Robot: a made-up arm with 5 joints. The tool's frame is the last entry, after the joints.
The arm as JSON. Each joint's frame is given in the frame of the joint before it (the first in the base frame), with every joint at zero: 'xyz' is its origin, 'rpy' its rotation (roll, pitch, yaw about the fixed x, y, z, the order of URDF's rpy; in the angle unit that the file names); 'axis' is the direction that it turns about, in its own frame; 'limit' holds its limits. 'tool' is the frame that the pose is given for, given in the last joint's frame.
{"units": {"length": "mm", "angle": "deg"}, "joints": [
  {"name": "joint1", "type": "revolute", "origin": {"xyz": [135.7, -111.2, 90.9], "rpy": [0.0, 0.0, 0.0]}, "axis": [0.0, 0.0, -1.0], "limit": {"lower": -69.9, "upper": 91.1}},
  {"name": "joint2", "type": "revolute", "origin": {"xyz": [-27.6, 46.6, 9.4], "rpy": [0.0, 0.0, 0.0]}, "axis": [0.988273, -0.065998, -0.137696], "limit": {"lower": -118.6, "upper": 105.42}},
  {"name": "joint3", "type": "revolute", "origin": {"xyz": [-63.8, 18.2, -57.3], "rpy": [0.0, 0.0, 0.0]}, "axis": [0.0, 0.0, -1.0], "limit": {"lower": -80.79, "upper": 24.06}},
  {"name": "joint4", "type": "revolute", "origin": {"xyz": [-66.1, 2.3, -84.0], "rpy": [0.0, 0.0, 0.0]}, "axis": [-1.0, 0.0, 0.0], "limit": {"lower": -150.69, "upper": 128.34}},
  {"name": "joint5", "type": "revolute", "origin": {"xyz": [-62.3, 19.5, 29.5], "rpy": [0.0, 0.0, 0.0]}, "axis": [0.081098, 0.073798, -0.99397], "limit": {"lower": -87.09, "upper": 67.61}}
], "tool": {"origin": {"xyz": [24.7, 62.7, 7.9], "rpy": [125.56, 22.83, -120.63]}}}
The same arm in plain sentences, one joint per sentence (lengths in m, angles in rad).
The arm has five revolute joints in a row. What follows holds with every joint at zero, and every direction is one of the base frame's. The first joint is mounted 0.1357 m along +x and 0.1112 m along -y and 0.0909 m along +z from the base frame's origin and rotates about -z, from -1.22 to 1.59 rad. The second joint is mounted 0.0276 m along -x and 0.0466 m along +y and 0.0094 m along +z from the first joint and rotates about the direction (0.988273, -0.065998, -0.137696), from -2.07 to 1.8399 rad. The third joint is mounted 0.0638 m along -x and 0.0182 m along +y and 0.0573 m along -z from the second joint and rotates about -z, from -1.4101 to 0.4199 rad. The fourth joint is mounted 0.0661 m along -x and 0.0023 m along +y and 0.084 m along -z from the third joint and rotates about -x, from -2.63 to 2.24 rad. The fifth joint is mounted 0.0623 m along -x and 0.0195 m along +y and 0.0295 m along +z from the fourth joint and rotates about the direction (0.081098, 0.073798, -0.99397), from -1.52 to 1.18 rad. The tool frame, which is the frame that the pose is given for, is mounted 0.0247 m along +x and 0.0627 m along +y and 0.0079 m along +z from the fifth joint; its axes are the base frame's turned by roll 2.1914, pitch 0.3985 and yaw -2.1054 rad (as in URDF: about the fixed x, then y, then z).
